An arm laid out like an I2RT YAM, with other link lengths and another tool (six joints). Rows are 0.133 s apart.
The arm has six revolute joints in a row. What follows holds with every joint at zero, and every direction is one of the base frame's.
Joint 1 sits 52.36 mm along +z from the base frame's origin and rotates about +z.
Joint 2 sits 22.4 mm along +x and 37.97 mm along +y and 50.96 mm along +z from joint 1 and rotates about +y.
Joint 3 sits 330 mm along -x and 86 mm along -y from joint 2 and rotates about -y.
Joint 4 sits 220.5 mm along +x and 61.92 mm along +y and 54 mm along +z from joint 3 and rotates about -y.
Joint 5 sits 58.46 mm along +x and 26.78 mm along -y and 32 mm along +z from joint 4 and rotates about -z.
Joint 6 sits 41.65 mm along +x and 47.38 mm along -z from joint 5 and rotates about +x.
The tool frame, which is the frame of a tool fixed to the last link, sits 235 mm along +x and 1 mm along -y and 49 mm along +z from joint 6; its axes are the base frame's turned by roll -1.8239, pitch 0.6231 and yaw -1.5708 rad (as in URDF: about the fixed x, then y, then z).
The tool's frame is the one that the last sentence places.
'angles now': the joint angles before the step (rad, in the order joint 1, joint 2, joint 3, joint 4, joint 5, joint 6). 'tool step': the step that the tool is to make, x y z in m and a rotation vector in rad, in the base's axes. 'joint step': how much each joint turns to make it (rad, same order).
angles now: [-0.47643 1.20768 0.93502 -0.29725 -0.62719 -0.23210]
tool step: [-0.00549 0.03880 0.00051 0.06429 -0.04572 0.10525]
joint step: [0.03248 -0.01583 -0.08506 0.10435 -0.10284 0.03610]
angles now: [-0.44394 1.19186 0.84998 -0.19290 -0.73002 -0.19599]
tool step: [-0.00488 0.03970 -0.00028 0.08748 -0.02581 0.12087]
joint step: [0.03871 0.01763 -0.06820 0.11084 -0.11632 0.05284]
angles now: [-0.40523 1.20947 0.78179 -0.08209 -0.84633 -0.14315]
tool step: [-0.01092 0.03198 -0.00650 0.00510 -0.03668 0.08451]
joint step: [0.05901 -0.01191 -0.08579 0.11080 -0.03107 0.00616]
